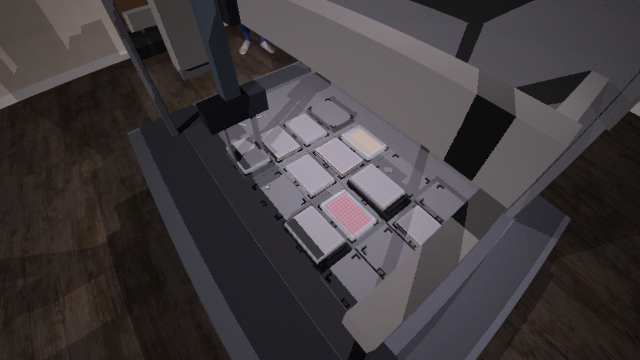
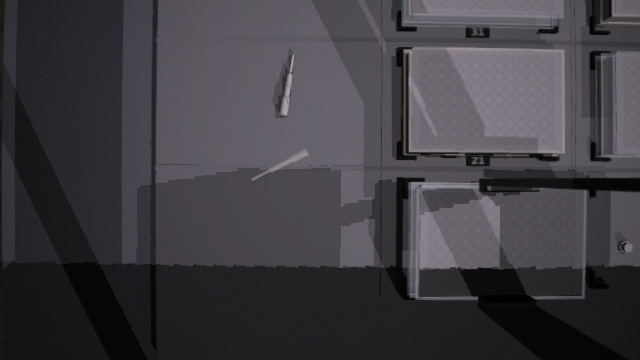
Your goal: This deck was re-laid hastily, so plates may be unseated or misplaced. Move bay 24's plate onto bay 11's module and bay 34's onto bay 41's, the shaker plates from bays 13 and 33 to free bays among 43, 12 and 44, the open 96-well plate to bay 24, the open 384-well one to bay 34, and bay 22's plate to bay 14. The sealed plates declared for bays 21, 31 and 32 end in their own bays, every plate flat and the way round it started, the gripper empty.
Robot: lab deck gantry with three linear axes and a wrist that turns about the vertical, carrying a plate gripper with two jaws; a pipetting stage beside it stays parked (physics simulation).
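Pixels of known places: gripper, fingertip midpoint: (image 1: 247, 152) (image 2: 503, 243); robot's base, link origin: (image 1: 227, 154) (image 2: 400, 285).
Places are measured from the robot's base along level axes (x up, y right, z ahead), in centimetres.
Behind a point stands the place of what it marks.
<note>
My gripper (image 1: 246, 149) @(x 3.4, y -4.3, z 6.4 cm) (image 2: 507, 240) @(x 3.4, y -4.3, z 6.4 cm) is low over bay 11, its jaws against the long edges of a clear-rimmed plate (image 1: 253, 162) @(x 3.3, y -3.8, z 11.2 cm) (image 2: 460, 240) @(x 3.3, y -4.5, z 3.4 cm) on the module there. The plate looks level. Plates stand on bay 21 (image 1: 281, 143) @(x 1.4, y -15.2, z 8.0 cm) (image 2: 520, 107) @(x 1.4, y -14.5, z 9.0 cm), bay 31 (image 1: 306, 128) @(x 1.4, y -25.4, z 7.2 cm) (image 2: 485, 9) @(x 1.4, y -22.1, z 6.3 cm), bay 22 (image 1: 310, 174) @(x 1.4, y -14.8, z 23.6 cm) (image 2: 629, 105) @(x 1.4, y -14.8, z 17.9 cm), bay 32 (image 1: 340, 156) @(x 1.6, y -25.9, z 23.6 cm) and bay 34 (image 1: 416, 225) @(x 2.9, y -24.8, z 53.2 cm). Raised plates stand on bay 13 (image 1: 316, 231) @(x 3.7, y -4.6, z 39.5 cm) and bay 33 (image 1: 377, 185) @(x 3.7, y -25.4, z 39.0 cm). A pink plate (image 1: 347, 212) @(x 1.4, y -14.7, z 39.3 cm) is on bay 23, a yellow plate (image 1: 364, 141) @(x 1.4, y -36.2, z 23.3 cm) on bay 42. Bay 41's module (image 1: 330, 112) @(x 1.9, y -36.6, z 6.0 cm) is bare.
Two slim white items (image 2: 286, 90) @(x 0.6, y -15.9, z -9.4 cm) (image 2: 282, 164) @(x 0.5, y -9.9, z -9.7 cm) lie left of the bays. A small round cap (image 2: 625, 247) @(x 0.4, y -3.2, z 18.8 cm) (image 1: 267, 187) @(x 0.4, y -3.1, z 19.1 cm) lies at bay 12. A pale scrap (image 1: 389, 170) @(x 0.1, y -34.6, z 35.8 cm) lies at bay 43. A large beige beam (image 1: 370, 55) crosses above the far side of the deck.
</note>
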